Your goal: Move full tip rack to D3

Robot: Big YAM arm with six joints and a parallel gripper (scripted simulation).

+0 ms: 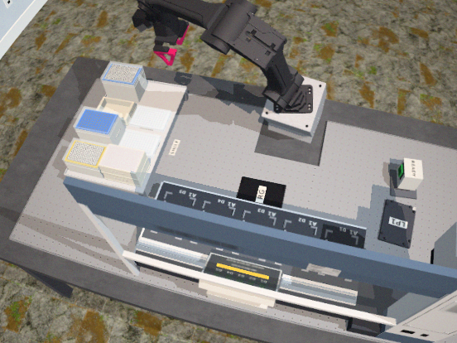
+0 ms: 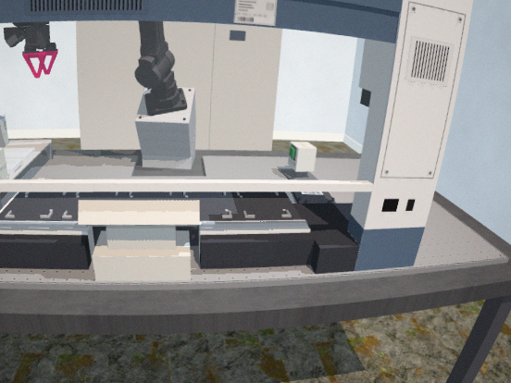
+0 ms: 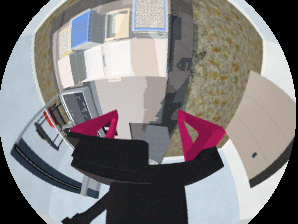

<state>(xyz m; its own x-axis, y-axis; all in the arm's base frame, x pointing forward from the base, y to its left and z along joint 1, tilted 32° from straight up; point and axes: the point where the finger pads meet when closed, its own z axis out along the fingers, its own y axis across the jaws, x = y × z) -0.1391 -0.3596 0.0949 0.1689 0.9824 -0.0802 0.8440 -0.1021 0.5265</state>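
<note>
Right now my hand is 200 mm to the left of the blue-framed tip rack, 160 mm above it and 50 mm past it. Also, from my hand: shelf: 230 mm below, 180 mm to the right, 120 mm ahead; cream reservoir: 240 mm to the right, 220 mm below, 60 mm ahead; clear flat piece: 220 mm below, 190 mm ahead, 130 mm to the right.
</note>
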